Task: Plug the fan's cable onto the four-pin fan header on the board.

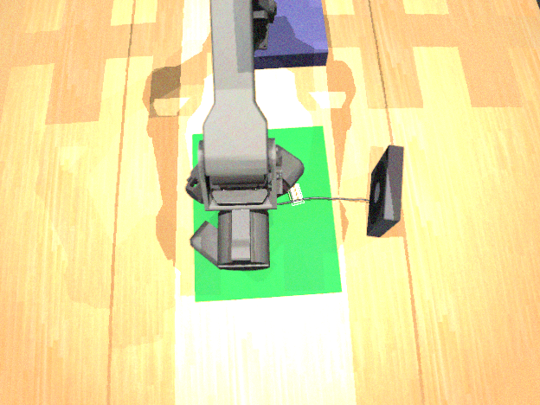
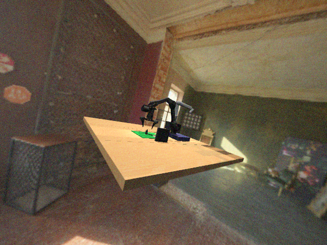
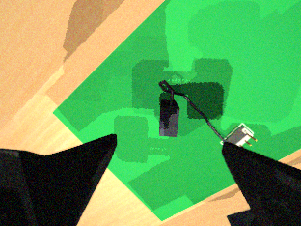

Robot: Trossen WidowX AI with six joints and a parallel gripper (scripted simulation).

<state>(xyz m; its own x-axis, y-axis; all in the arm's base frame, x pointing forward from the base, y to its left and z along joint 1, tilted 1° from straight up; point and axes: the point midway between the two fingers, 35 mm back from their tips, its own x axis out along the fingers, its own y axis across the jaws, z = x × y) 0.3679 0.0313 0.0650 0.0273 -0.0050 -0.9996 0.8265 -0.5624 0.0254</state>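
Now: gripper tip 4 cm above the dark plug, 1 cm to the left of it and 1 cm past it. Also, from my gripper tip: black fan 20 cm to the left, 6 cm behind, 1 cm below; white four-pin header 7 cm to the left, 7 cm below, 7 cm behind; green board 8 cm below, 4 cm behind, 1 cm to the left.
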